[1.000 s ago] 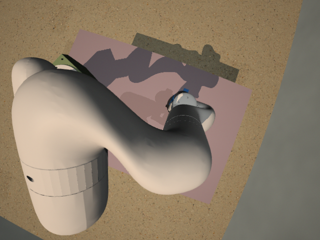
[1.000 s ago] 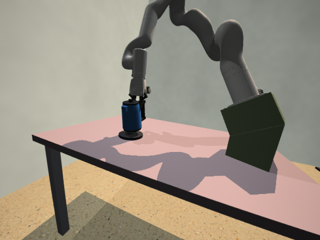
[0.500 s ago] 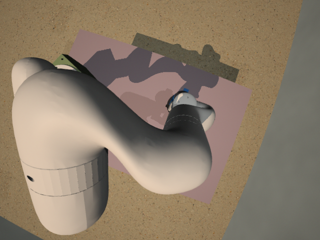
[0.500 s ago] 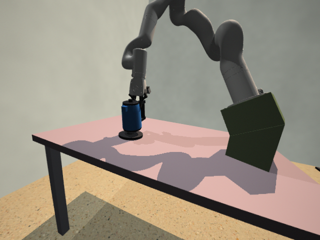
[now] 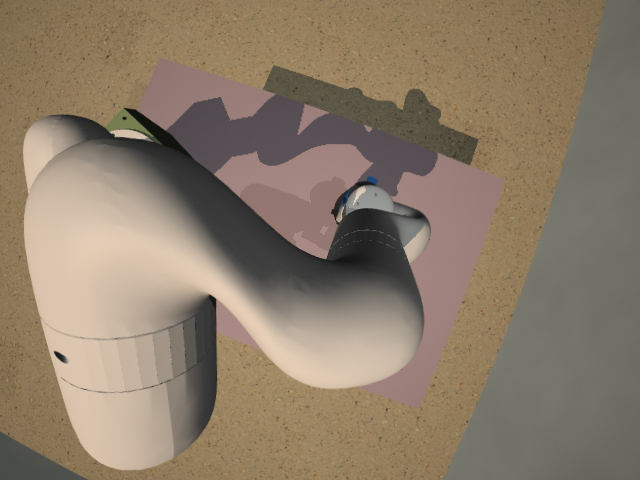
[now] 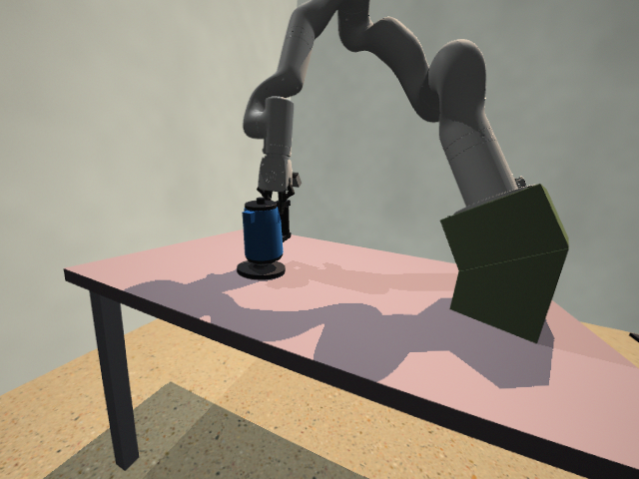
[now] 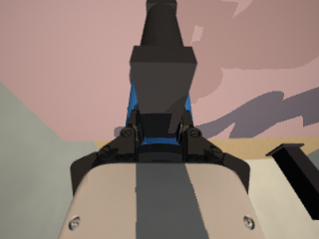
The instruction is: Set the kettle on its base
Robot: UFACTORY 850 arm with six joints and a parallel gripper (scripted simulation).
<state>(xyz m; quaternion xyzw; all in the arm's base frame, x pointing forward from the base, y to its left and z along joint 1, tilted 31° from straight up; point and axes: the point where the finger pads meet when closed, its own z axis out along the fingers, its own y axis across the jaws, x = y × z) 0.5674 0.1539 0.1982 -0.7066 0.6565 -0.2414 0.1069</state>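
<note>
Right now my hand is 2 cm to the right of the blue kettle and 6 cm above it. From my hand the other things lie so: round black base 6 cm to the left, 19 cm below.
</note>
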